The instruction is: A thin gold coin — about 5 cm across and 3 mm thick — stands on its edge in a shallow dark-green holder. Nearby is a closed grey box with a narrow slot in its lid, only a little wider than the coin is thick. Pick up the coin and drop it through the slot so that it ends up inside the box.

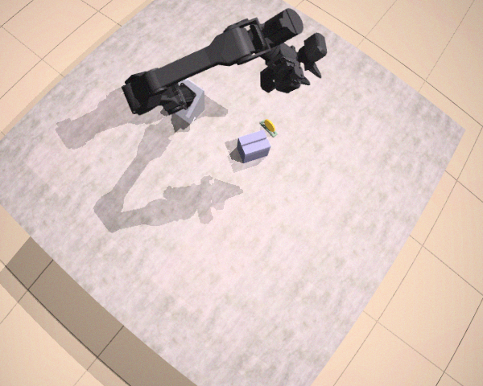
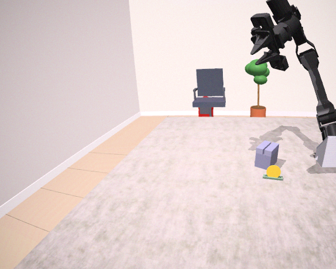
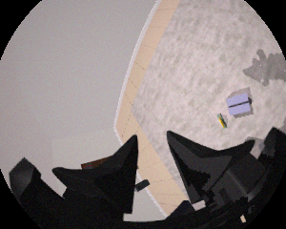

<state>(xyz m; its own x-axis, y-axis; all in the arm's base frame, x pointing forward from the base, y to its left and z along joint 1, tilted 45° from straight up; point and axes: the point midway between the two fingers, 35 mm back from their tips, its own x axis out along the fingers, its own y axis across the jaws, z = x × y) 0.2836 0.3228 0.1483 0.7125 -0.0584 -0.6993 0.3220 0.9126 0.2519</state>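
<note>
The gold coin is 80 mm behind my gripper tip and 350 mm below it.
</note>
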